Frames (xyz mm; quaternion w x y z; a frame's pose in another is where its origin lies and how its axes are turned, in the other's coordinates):
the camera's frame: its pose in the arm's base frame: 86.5 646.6 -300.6 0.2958 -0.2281 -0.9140 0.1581
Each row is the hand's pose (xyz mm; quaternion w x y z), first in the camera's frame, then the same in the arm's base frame.
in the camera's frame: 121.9 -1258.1 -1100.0 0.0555 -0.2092 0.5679 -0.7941
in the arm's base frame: 265.9 -186.0 1142.4 0.6133 0.5615 -0.0970 -0.5469
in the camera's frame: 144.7 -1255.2 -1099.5 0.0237 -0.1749 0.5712 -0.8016
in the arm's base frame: 250.1 -171.9 1151.5 0.6160 0.5852 -0.0632 -0.5235
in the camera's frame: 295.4 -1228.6 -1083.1 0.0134 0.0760 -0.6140 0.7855
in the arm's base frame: 140.0 -75.0 1198.1 0.6641 0.6015 0.0027 -0.4440
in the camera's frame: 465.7 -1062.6 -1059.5 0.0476 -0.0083 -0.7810 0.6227
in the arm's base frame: 56.4 148.7 1189.3 0.8001 0.4590 0.1338 -0.3623
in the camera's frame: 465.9 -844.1 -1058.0 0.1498 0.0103 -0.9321 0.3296
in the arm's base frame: 126.0 333.4 1095.6 0.8574 0.1850 0.3358 -0.3432
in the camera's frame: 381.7 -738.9 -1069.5 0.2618 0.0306 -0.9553 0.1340
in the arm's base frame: 227.8 381.2 1020.4 0.8099 0.0221 0.4865 -0.3269
